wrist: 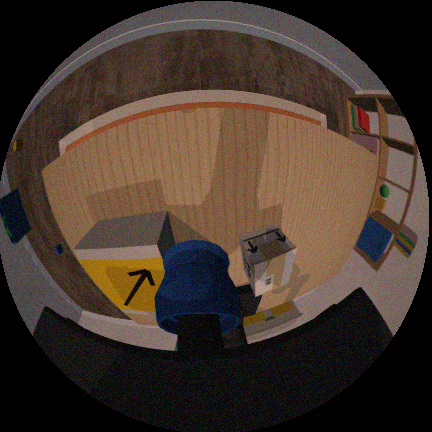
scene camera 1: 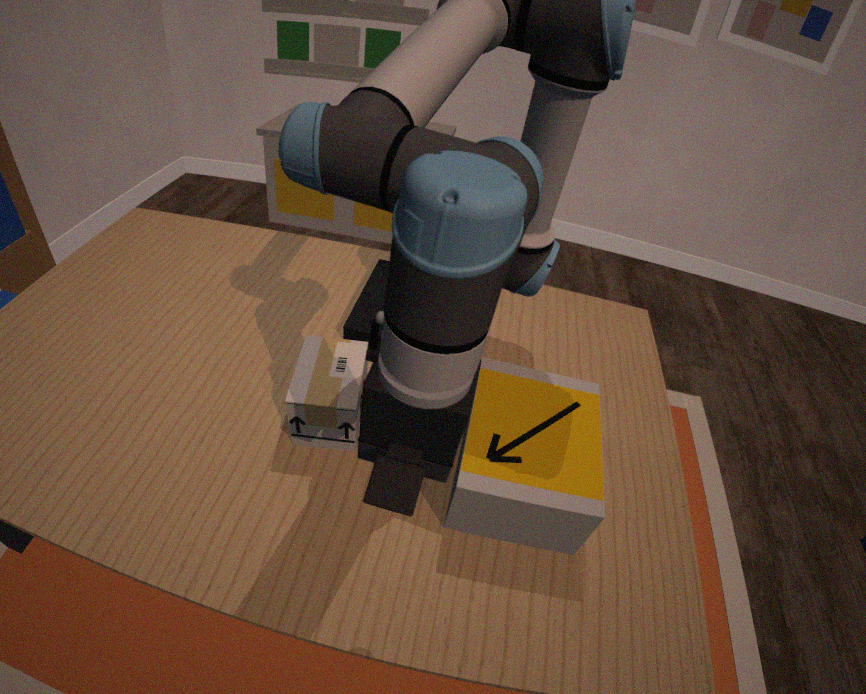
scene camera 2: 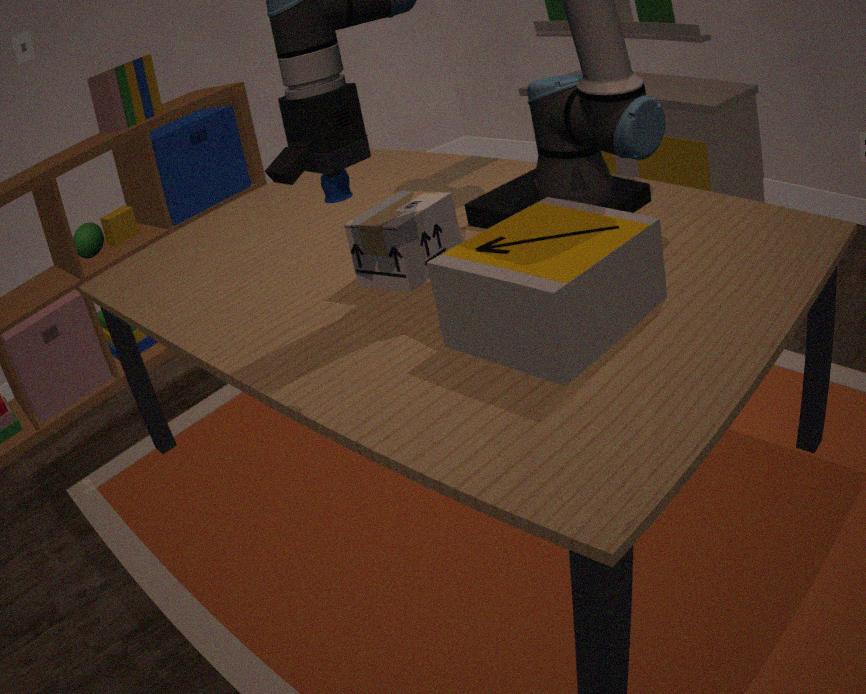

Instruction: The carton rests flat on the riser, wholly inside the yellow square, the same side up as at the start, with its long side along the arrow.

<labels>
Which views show the carton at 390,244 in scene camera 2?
The wrist view, scene camera 1 and scene camera 2: all of them.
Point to my suction cup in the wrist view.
At 196,280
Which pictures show my suction cup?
The wrist view and scene camera 2 only.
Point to a carton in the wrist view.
267,254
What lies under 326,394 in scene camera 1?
A carton.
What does the grey riser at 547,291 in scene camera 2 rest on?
The table.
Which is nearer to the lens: the carton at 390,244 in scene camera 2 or the grey riser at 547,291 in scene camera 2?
The grey riser.
</labels>
